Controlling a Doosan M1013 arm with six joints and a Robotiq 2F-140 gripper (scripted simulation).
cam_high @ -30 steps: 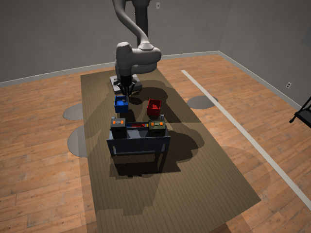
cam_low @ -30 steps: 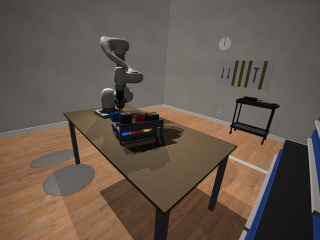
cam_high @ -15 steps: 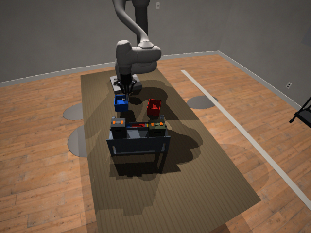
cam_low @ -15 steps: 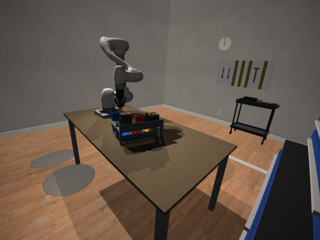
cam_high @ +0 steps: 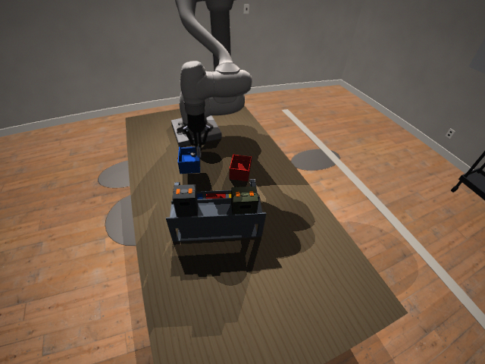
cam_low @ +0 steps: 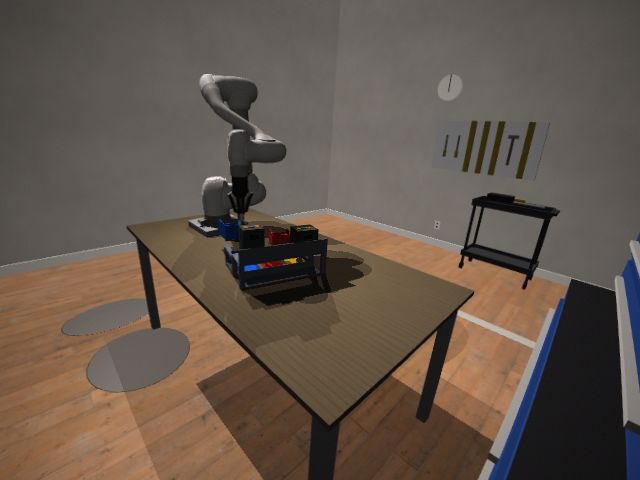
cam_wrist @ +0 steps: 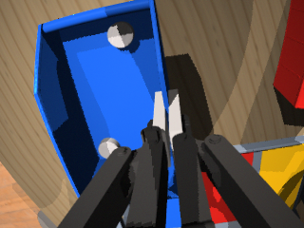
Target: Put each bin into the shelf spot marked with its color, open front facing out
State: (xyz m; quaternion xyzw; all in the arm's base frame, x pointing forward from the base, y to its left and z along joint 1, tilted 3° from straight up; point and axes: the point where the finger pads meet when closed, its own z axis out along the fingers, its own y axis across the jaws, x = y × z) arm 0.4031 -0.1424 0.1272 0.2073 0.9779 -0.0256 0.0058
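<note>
Right now my hand is 20 mm past the blue bin, 40 mm to the left of it and 40 mm above it. Round my hand: green toolbox: 380 mm ahead, 20 mm to the left, 10 mm below; then red bin: 70 mm ahead, 210 mm to the left, 120 mm below; then dark box: 280 mm ahead, 180 mm to the right.
</note>
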